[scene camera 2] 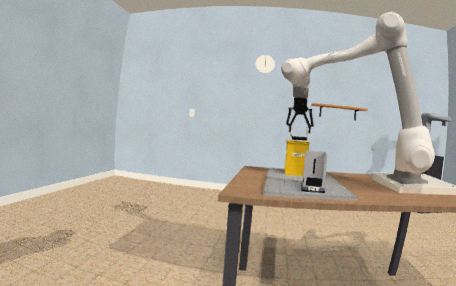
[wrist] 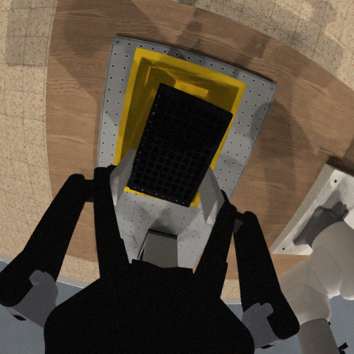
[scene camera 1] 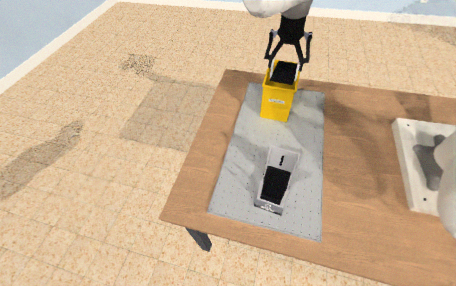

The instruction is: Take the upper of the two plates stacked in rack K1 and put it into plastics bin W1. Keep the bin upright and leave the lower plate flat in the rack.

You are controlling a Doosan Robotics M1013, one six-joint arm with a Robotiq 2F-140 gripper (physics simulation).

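Frame: origin at the arm's base, x ahead, y left, z up, level; metres.
Seen in the pictures: gripper, between the fingertips: (scene camera 2: 299, 139) (scene camera 1: 283, 76); arm's base, origin of its link: (scene camera 2: 406, 180).
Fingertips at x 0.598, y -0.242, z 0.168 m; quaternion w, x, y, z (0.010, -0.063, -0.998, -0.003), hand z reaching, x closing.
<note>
Offsets run from my fingertips to a thing's top centre. Level surfaces: height alone.
The black upper plate @(0.025 m right, 0.006 m back, 0.015 m up) (scene camera 1: 284, 73) (scene camera 2: 299, 138) (wrist: 182, 145) is held roughly level between the fingers of my gripper (scene camera 1: 285, 65) (scene camera 2: 300, 134) (wrist: 168, 168), which is shut on it. The yellow plastics bin W1 @(0.035 m right, 0.001 m ahead, 0.013 m down) (scene camera 1: 276, 105) (scene camera 2: 296, 164) (wrist: 190, 68) stands upright right below. The plate is over the bin's mouth, close to rim height; in the wrist view its near end reaches the near rim. The grey rack K1 @(0.388 m left, 0.005 m ahead, 0.041 m down) (scene camera 1: 290, 152) (scene camera 2: 321, 165) (wrist: 161, 250) stands apart from the bin. The black lower plate @(0.378 m left, 0.003 m ahead, 0.159 m down) (scene camera 1: 275, 185) (scene camera 2: 314, 181) lies flat in it.
Bin and rack stand on a grey perforated board @(0.195 m down) (scene camera 1: 307, 130) (scene camera 2: 280, 187) (wrist: 107, 120) on the wooden table @(0.206 m down) (scene camera 1: 360, 200) (wrist: 75, 125). The arm's white base slab (scene camera 1: 402, 150) (wrist: 327, 182) is on the table to the right. A wall shelf (scene camera 2: 340, 107) hangs behind.
</note>
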